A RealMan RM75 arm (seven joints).
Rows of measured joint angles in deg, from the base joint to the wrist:
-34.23, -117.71, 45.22, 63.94, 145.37, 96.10, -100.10
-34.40, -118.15, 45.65, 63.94, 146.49, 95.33, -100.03
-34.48, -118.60, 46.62, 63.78, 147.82, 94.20, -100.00
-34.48, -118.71, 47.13, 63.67, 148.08, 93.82, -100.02
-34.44, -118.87, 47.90, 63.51, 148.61, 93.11, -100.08
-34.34, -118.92, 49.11, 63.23, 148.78, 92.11, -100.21
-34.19, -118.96, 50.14, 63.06, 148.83, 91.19, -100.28
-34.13, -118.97, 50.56, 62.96, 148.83, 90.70, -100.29
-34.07, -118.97, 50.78, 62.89, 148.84, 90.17, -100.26
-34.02, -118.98, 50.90, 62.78, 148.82, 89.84, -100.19
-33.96, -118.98, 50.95, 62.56, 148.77, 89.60, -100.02
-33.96, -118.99, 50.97, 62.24, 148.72, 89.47, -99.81
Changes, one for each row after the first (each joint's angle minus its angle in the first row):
-0.17, -0.44, 0.43, 0.00, 1.12, -0.77, 0.07
-0.25, -0.89, 1.40, -0.16, 2.45, -1.90, 0.10
-0.25, -1.00, 1.91, -0.27, 2.71, -2.28, 0.08
-0.21, -1.16, 2.68, -0.43, 3.24, -2.99, 0.02
-0.11, -1.21, 3.89, -0.71, 3.41, -3.99, -0.11
0.04, -1.25, 4.92, -0.88, 3.46, -4.91, -0.18
0.10, -1.26, 5.34, -0.98, 3.46, -5.40, -0.19
0.16, -1.26, 5.56, -1.05, 3.47, -5.93, -0.16
0.21, -1.27, 5.68, -1.16, 3.45, -6.26, -0.09
0.27, -1.27, 5.73, -1.38, 3.40, -6.50, 0.08
0.27, -1.28, 5.75, -1.70, 3.35, -6.63, 0.29

